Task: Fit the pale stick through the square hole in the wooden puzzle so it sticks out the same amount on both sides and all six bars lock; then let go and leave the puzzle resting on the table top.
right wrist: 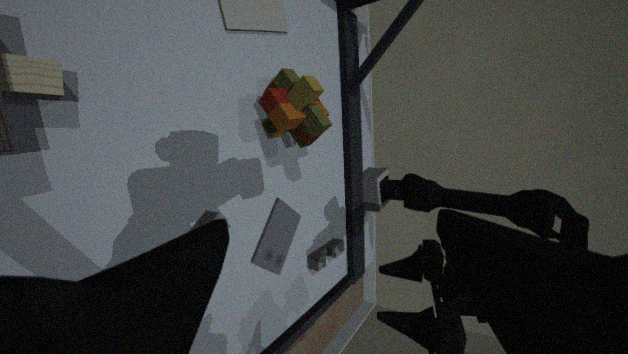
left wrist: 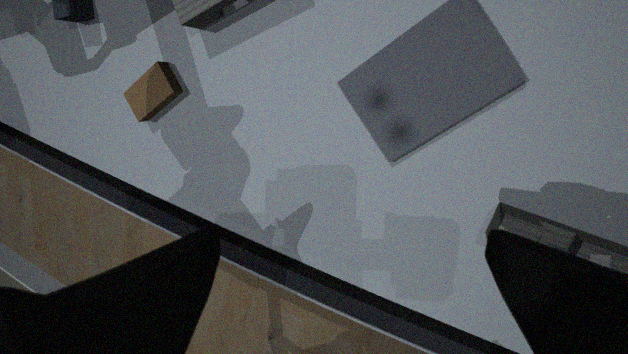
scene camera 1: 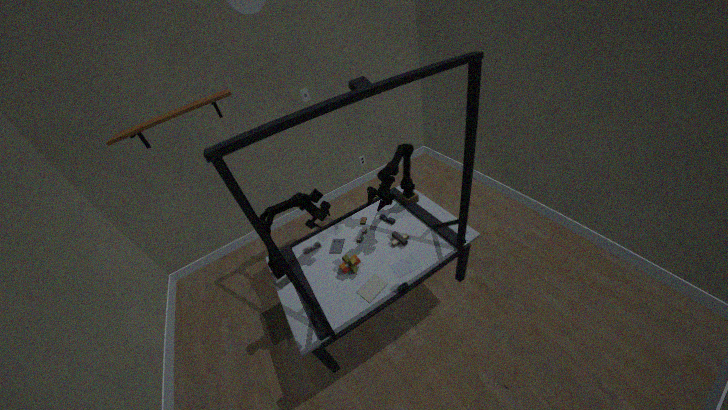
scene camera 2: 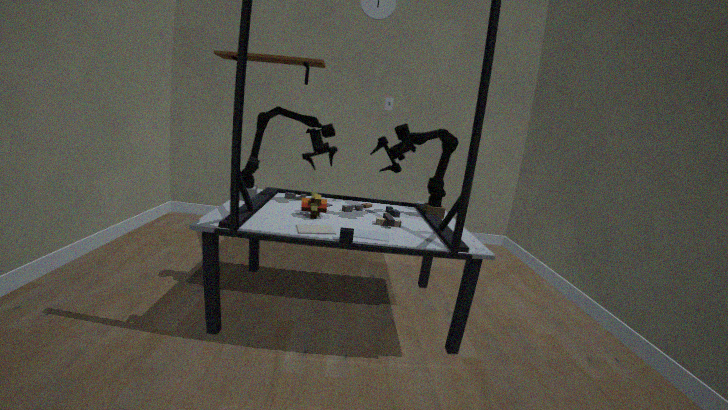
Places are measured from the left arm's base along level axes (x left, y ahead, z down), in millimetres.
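Pixels of known places: left gripper, fingertip midpoint: (right wrist: 378,290) (left wrist: 354,242) (scene camera 1: 325,221) (scene camera 2: 323,168); right gripper, fingertip midpoint: (right wrist: 333,225) (scene camera 1: 372,208) (scene camera 2: 374,163); left arm's base at its link origin: (right wrist: 384,189) (scene camera 1: 280,273) (scene camera 2: 246,186); right arm's base at its link origin: (scene camera 1: 408,194) (scene camera 2: 434,205).
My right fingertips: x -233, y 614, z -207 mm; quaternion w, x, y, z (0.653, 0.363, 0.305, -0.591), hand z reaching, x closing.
Ahead of a thing's pixels: the offset from my right fingertips to its top centre. "pt": to the spot under its first point.
The coloured wooden puzzle @(dx -41, dy -260, dz +160 mm) (scene camera 1: 349,263) (scene camera 2: 314,205) (right wrist: 295,107), with crossed red, orange, yellow and green bars, rests on the table. Its square hole cannot be made out. A pale wood bar @(pt dx -111, dy +33, dz +243 mm) (right wrist: 32,75) lies at the left edge of the right wrist view, in a cluster of pale and dark bars @(dx -115, dy +70, dz +229 mm) (scene camera 1: 399,238) (scene camera 2: 388,220); whether it is the pale stick cannot be told. My left gripper (scene camera 1: 319,217) (scene camera 2: 322,167) (left wrist: 354,242) (right wrist: 378,290) is open and empty, high above the table's far side. My right gripper (scene camera 1: 375,205) (scene camera 2: 375,161) (right wrist: 333,225) is open and empty, also raised.
A grey plate @(dx +180, dy -223, dz +266 mm) (scene camera 1: 336,246) (left wrist: 440,70) (right wrist: 276,237), a cream plate @(dx -226, dy -279, dz +267 mm) (scene camera 1: 372,288) (scene camera 2: 315,229), an orange-brown block @(dx +211, dy +46, dz +257 mm) (scene camera 1: 363,220) (left wrist: 150,92), a dark notched bar @(dx +79, dy +158, dz +243 mm) (scene camera 1: 387,219) and grey notched pieces @(dx +294, dy -350, dz +243 mm) (scene camera 1: 311,248) (left wrist: 540,230) lie around. A black frame (scene camera 1: 472,127) spans the table.
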